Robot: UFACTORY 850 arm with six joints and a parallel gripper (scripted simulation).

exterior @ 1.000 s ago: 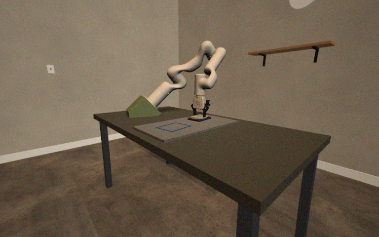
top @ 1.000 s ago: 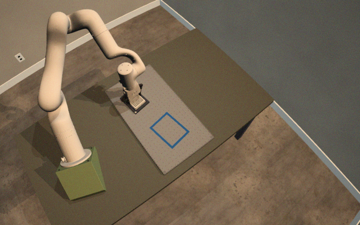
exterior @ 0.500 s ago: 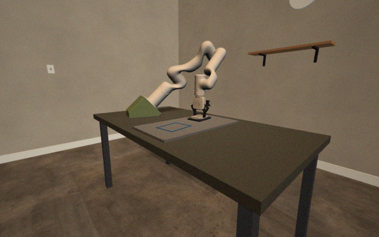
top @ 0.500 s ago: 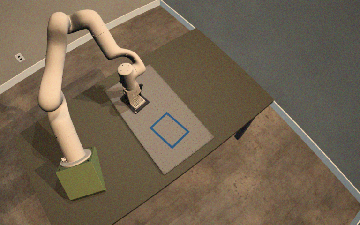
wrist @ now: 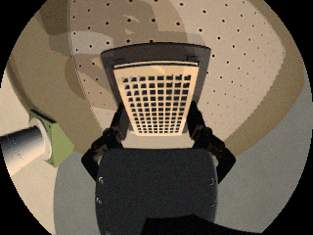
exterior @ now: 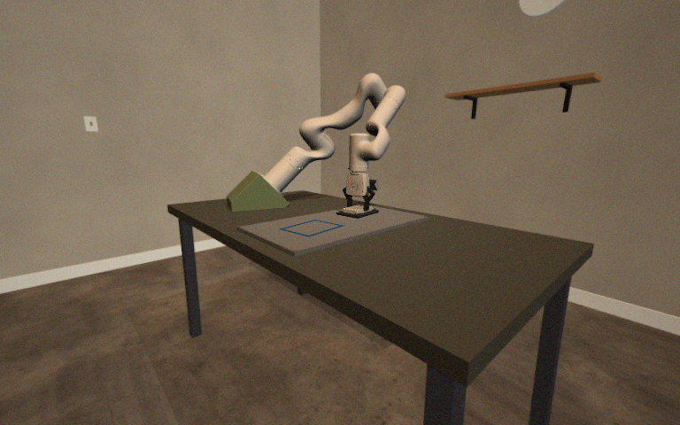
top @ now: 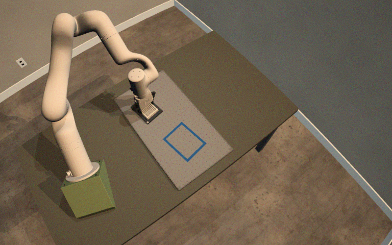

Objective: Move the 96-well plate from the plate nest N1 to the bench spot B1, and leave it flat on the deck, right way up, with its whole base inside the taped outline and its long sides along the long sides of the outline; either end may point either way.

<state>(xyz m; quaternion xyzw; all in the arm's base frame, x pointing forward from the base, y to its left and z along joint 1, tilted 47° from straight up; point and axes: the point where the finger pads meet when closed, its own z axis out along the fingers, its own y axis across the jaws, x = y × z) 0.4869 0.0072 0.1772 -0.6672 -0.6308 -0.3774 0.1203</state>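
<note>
The cream 96-well plate lies 1 cm below my hand. Round my hand: dark plate nest: 2 cm below.
</note>
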